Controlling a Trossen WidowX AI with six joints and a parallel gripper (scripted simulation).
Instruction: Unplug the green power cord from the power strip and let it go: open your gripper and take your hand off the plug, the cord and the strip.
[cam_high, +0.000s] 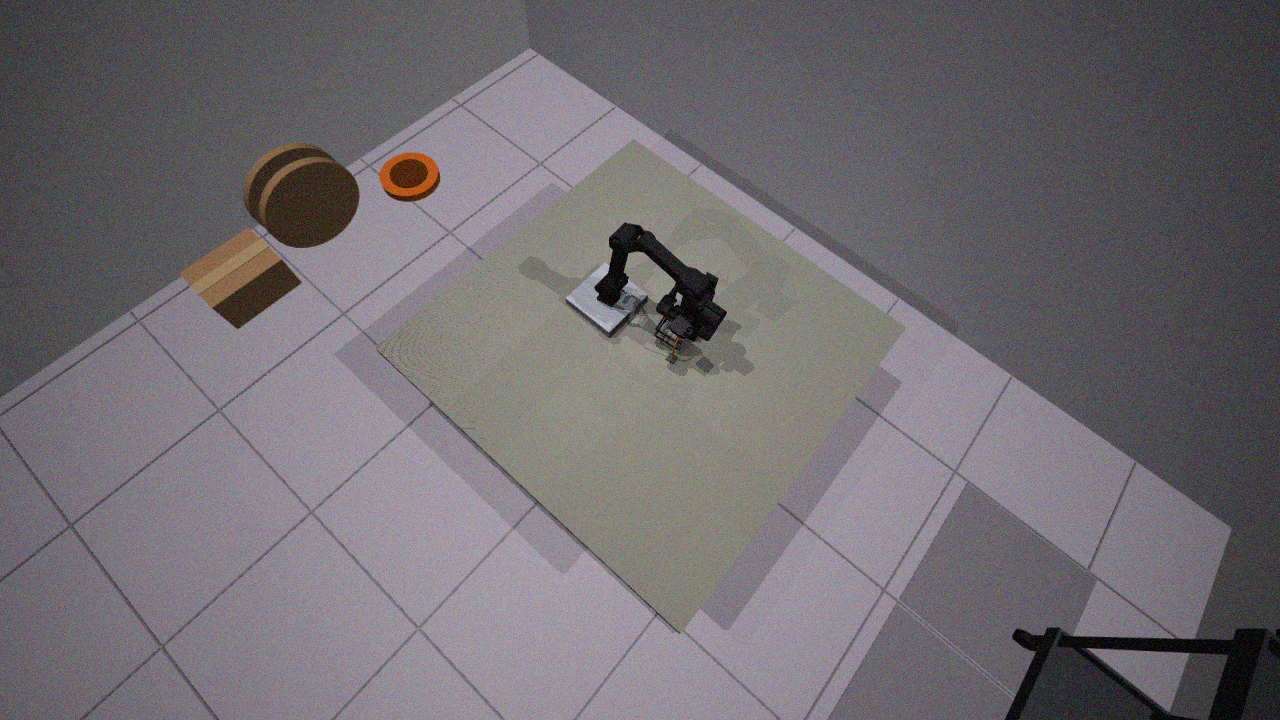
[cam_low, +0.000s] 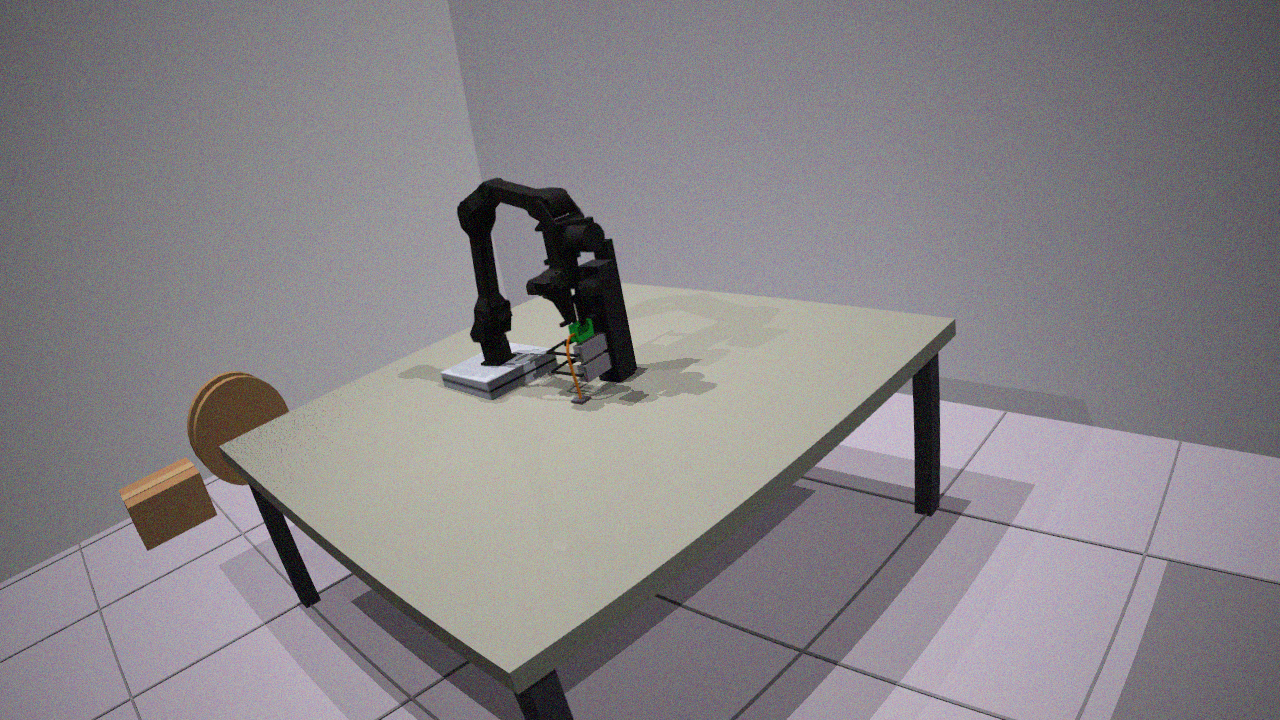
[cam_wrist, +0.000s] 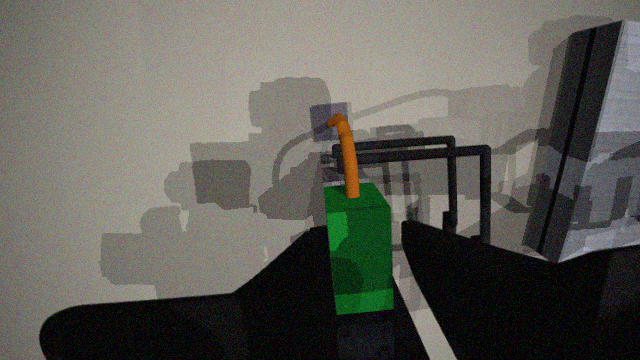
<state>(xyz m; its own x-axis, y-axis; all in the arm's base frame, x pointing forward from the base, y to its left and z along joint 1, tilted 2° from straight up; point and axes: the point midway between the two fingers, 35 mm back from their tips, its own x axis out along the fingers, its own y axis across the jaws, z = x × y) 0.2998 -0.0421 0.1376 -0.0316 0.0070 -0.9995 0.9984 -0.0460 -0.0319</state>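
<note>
My gripper tip is 3 cm to the right of the green plug and 1 cm above it.
</note>
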